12 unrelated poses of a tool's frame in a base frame.
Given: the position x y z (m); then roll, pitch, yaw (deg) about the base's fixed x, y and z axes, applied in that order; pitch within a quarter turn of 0, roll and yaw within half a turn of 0.
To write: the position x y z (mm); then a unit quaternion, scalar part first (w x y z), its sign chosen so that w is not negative. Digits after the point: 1 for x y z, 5 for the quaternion.
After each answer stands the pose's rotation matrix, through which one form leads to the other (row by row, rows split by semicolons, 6 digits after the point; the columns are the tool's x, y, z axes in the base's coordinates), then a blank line. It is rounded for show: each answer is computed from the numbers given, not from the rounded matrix.
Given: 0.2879 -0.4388 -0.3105 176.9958 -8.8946 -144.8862
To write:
287.9 -438.8 -310.5 0.08179 0.29870 -0.95083 -0.00153
-0.808174 -0.567783 -0.156451; -0.568285 0.821548 -0.045943; 0.154617 0.051779 -0.986617

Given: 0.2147 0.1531 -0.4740 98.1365 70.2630 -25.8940
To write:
214.7 153.1 -474.0 0.42478 0.68663 0.22900 -0.54375
0.303799 0.776422 -0.552154; -0.147478 -0.534237 -0.832371; -0.941253 0.334304 -0.047796

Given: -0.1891 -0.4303 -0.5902 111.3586 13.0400 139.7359
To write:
-189.1 -430.3 -590.2 0.28086 0.22231 0.79245 0.49367
-0.743396 0.075041 0.664629; 0.629645 0.413727 0.657554; -0.225631 0.907303 -0.354812

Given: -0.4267 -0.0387 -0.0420 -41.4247 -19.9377 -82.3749
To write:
-426.7 -38.7 -42.0 0.65297 -0.36877 0.10753 -0.65274
0.124738 0.773133 0.621857; -0.931751 -0.124127 0.341221; 0.340998 -0.621979 0.704884

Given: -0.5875 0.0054 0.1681 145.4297 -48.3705 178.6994
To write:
-587.5 5.4 168.1 0.38808 -0.13161 -0.86959 -0.27547
-0.664140 0.442700 -0.602441; 0.015078 0.813592 0.581241; 0.747456 0.376941 -0.547014

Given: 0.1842 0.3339 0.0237 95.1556 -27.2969 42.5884
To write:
184.2 333.9 23.7 0.54753 0.72618 0.11220 0.40036
0.654249 -0.275461 0.704330; 0.601368 -0.375251 -0.705367; 0.458601 0.885047 -0.079854

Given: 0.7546 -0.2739 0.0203 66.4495 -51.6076 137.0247
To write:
754.6 -273.9 20.3 0.05394 0.51952 0.32562 0.78814
-0.454385 0.253313 0.854030; 0.423355 -0.782120 0.457229; 0.783776 0.569316 0.248143

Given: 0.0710 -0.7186 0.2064 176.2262 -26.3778 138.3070
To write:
71.0 -718.6 206.4 0.20170 -0.35331 -0.90672 -0.11111
-0.668974 0.685532 -0.287261; 0.595887 0.725650 0.344020; 0.444288 0.058965 -0.893941

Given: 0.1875 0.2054 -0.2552 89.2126 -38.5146 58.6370
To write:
187.5 205.4 -255.2 0.47262 0.69300 0.11989 0.53105
0.407232 -0.335800 0.849353; 0.668124 -0.524525 -0.527716; 0.622714 0.782376 0.010753

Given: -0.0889 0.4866 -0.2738 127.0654 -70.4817 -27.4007
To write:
-88.9 486.6 -273.8 0.47599 0.64942 -0.42301 0.41563
0.296624 -0.945097 0.137132; -0.153760 -0.188985 -0.969867; 0.942535 0.266601 -0.201376

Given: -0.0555 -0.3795 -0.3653 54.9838 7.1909 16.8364
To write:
-55.5 -379.5 -365.3 0.88003 0.44761 0.12248 0.10097
0.949607 -0.068074 0.305960; 0.287362 0.578905 -0.763080; -0.125176 0.812548 0.569295

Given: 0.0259 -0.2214 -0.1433 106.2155 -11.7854 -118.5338
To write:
25.9 -221.4 -143.3 0.37574 0.35358 -0.71531 -0.47132
-0.467607 -0.151649 -0.870831; -0.860015 0.305691 0.408566; 0.204247 0.939976 -0.273364

